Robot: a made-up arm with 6 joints.
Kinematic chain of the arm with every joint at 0, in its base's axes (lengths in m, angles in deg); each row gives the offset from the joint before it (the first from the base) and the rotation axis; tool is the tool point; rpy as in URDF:
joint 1: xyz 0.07 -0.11 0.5 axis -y
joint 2: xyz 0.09 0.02 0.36 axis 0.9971 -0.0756 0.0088
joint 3: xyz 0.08 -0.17 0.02 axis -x
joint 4: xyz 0 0.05 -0.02 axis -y
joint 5: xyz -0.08 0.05 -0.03 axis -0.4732 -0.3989 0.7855
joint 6: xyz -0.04 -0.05 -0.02 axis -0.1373 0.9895 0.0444
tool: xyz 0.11 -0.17 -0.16 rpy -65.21 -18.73 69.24
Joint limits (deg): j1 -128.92..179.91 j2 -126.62..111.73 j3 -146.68..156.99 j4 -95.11..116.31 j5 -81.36..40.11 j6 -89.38..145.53
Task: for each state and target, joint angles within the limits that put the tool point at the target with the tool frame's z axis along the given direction. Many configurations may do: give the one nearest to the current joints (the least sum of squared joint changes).
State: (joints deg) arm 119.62 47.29 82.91 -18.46 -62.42 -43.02
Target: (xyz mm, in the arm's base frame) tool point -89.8 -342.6 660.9 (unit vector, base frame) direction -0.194 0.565 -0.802
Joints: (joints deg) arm 80.16 65.36 88.70 -56.10 -12.27 -66.02
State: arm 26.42 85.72 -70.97 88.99 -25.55 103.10
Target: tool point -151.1 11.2 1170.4 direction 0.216 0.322 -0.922
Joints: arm 50.57 111.73 -36.06 113.95 -65.94 100.22
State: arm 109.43 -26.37 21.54 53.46 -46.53 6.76
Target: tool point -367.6 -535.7 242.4 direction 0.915 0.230 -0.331
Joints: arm 148.16 -34.56 36.88 41.29 -20.90 12.19
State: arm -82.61 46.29 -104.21 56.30 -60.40 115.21
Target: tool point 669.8 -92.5 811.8 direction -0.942 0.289 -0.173
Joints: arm -45.02 92.34 -66.68 80.83 -64.45 78.82
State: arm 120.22 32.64 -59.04 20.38 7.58 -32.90
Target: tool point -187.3 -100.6 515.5 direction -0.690 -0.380 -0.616
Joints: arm 89.55 -6.20 -84.75 -26.23 -31.50 -32.53
